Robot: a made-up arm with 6 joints.
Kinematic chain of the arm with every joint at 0, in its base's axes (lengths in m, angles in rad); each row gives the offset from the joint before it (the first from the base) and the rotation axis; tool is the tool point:
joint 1: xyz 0 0 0.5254 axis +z
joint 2: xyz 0 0 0 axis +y
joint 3: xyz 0 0 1.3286 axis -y
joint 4: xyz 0 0 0 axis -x
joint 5: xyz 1.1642 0 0 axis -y
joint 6: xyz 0 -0.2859 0 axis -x
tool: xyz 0 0 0
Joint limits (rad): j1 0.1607..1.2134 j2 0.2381..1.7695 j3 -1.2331..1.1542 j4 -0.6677..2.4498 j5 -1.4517..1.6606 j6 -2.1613..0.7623
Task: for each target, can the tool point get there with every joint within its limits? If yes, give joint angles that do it. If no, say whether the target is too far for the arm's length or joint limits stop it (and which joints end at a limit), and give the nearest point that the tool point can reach.
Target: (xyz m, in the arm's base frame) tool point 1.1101 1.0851 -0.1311
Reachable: yes | joints 0.9086 1.1972 -0.2821 0.7545 0.1018 -1.9029
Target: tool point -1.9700 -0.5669 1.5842
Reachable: no: joint limits stop it (at a limit: joint 1, joint 2, joint 3, joint 4) | nearest point 0.2856 -0.1811 0.6405 | short by 2.475 m
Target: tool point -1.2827 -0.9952 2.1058
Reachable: no: joint limits stop it (at a limit: joint 1, joint 2, joint 3, joint 4) | nearest point 0.2856 -0.1811 0.6405 | short by 2.296 m
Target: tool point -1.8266 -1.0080 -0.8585
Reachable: no: joint limits stop it (at a limit: joint 1, joint 2, joint 4) | nearest point -0.1349 0.2682 -0.1638 | short by 2.230 m
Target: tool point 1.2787 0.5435 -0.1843
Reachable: yes | joints 0.3017 1.2071 -0.4566 2.0787 -1.1109 0.0838
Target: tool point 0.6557 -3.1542 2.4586
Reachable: no: too far | nearest point 1.0181 -0.1208 2.7681 | short by 3.071 m
